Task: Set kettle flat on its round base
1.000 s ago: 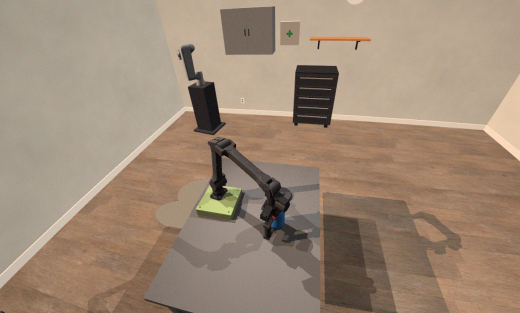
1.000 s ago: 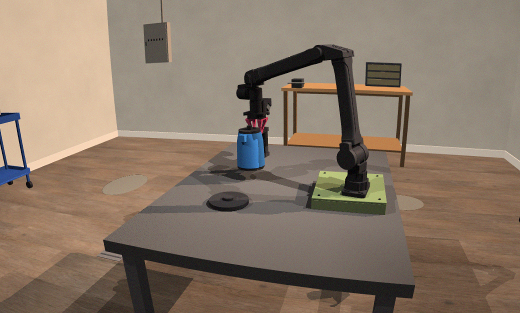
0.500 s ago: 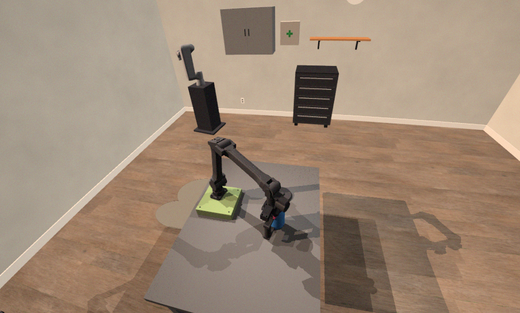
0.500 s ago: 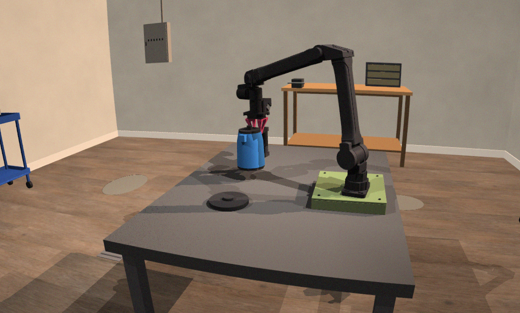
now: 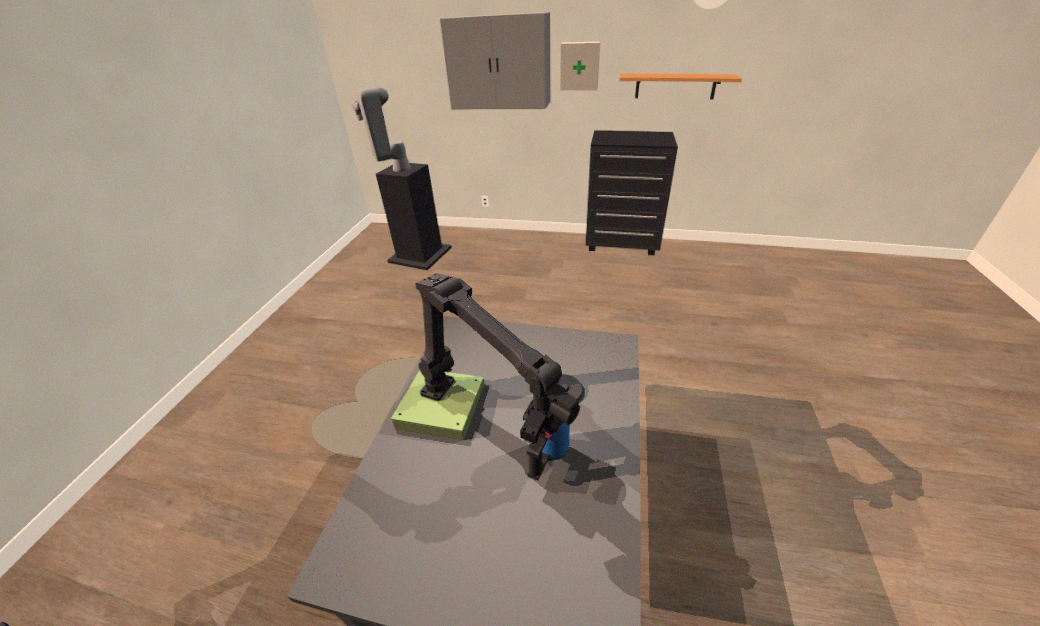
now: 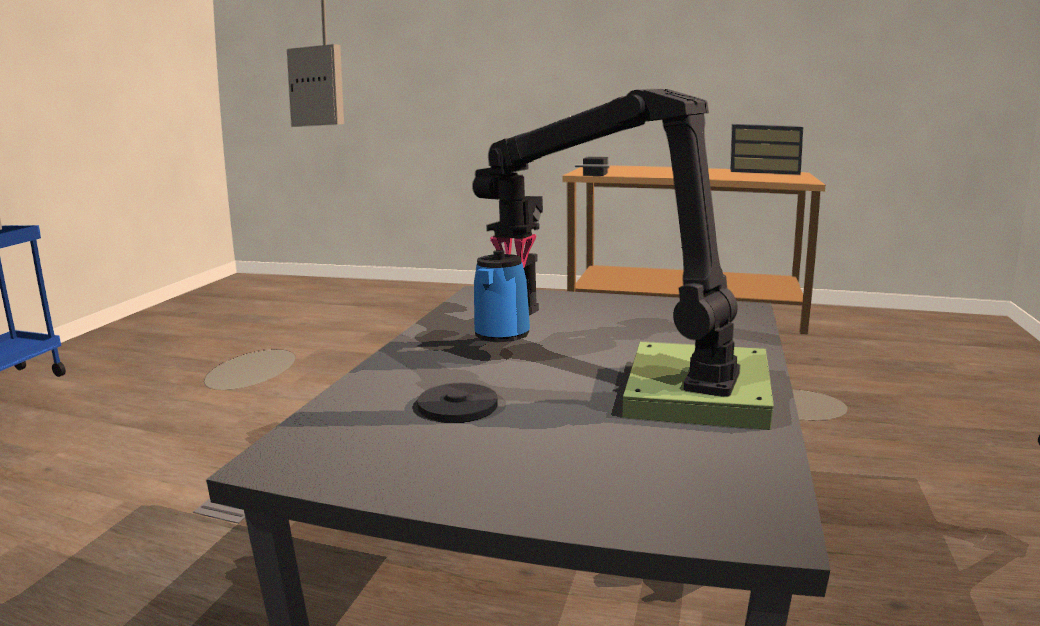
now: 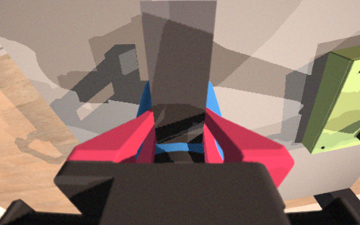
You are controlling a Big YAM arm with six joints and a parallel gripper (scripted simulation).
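My hand is 5 cm above the blue kettle and 3 cm to the right of it. Also, from my hand: round black base (34 cm to the left, 18 cm below, 5 cm behind).
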